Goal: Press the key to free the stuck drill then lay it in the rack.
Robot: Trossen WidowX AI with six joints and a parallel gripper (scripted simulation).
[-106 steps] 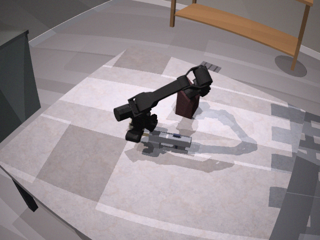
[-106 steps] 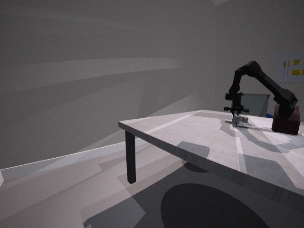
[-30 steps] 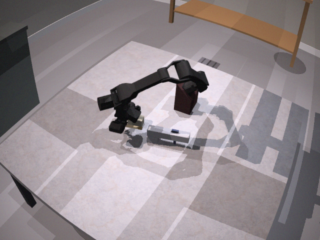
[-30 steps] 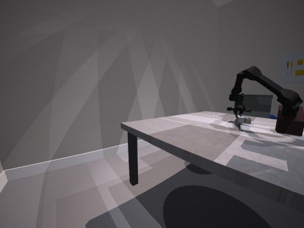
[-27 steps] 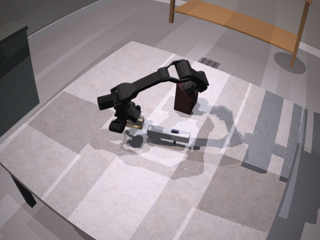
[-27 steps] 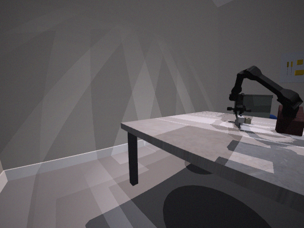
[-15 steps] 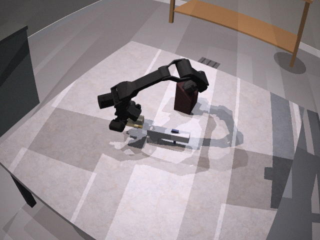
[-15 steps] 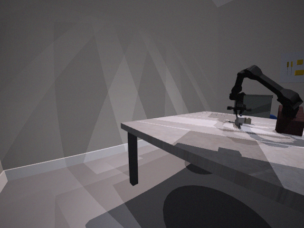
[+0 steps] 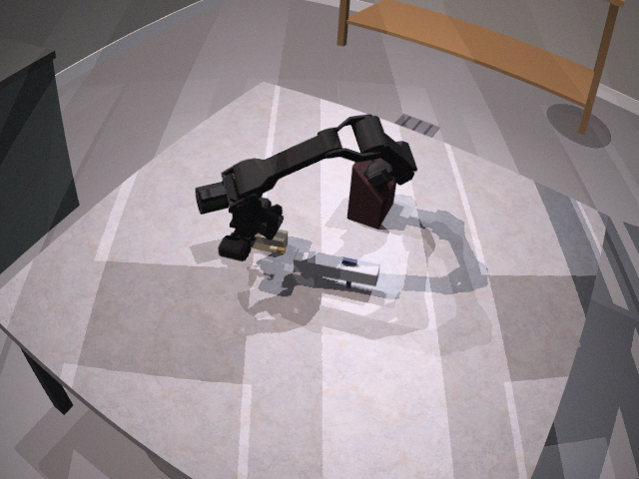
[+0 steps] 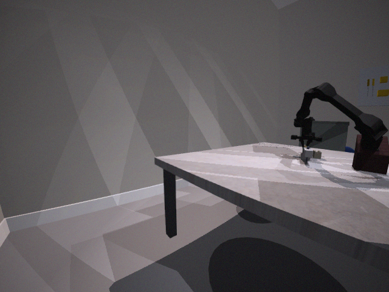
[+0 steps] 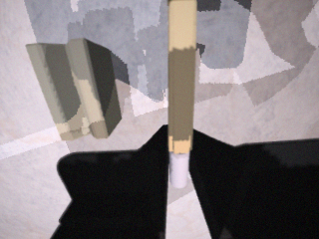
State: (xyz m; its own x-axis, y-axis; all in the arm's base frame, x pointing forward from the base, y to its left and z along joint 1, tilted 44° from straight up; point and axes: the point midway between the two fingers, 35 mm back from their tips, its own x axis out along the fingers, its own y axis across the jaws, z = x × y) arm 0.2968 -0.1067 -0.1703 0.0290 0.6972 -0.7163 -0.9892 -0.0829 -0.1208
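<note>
Right now the drill is 4 cm to the left of my gripper tip, 3 cm above it and 1 cm behind it. Round my gripper tip: grey housing: 20 cm to the left, 3 cm behind, 2 cm above; key: 23 cm to the left, 3 cm behind, 2 cm above; rack: 8 cm behind, 2 cm to the left, 1 cm below.
</note>
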